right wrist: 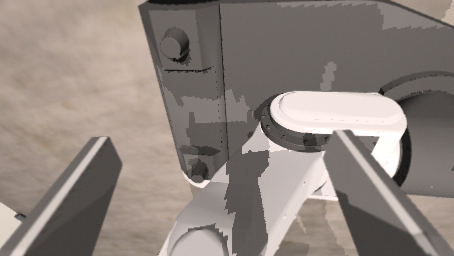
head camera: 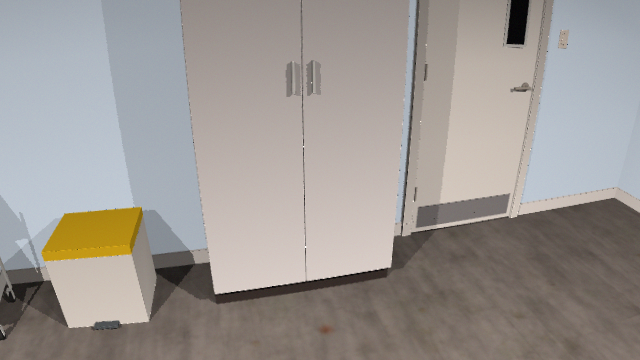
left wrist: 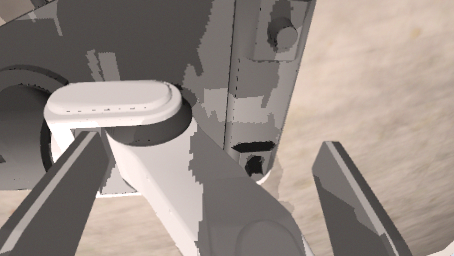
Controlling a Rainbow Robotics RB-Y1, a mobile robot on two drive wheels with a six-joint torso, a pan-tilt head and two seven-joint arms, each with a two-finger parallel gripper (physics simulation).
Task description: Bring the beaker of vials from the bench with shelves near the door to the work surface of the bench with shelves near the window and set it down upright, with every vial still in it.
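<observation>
The beaker of vials and the two benches with shelves do not show in the head view or in the wrist views. My left gripper (left wrist: pixel 211 151) is open, its two dark fingers wide apart with nothing between them; the robot's own grey and white body parts show behind them. My right gripper (right wrist: pixel 222 147) is open in the same way, with its fingers wide apart and the robot's own body behind them. Neither gripper shows in the head view.
A tall cabinet (head camera: pixel 250 150) with two doors stands against the blue wall. A closed door (head camera: pixel 477 125) is to its right. A white bin (head camera: pixel 102 290) with a yellow lid (head camera: pixel 95 232) stands to its left. Part of a metal leg (head camera: pixel 6 282) shows at the left edge.
</observation>
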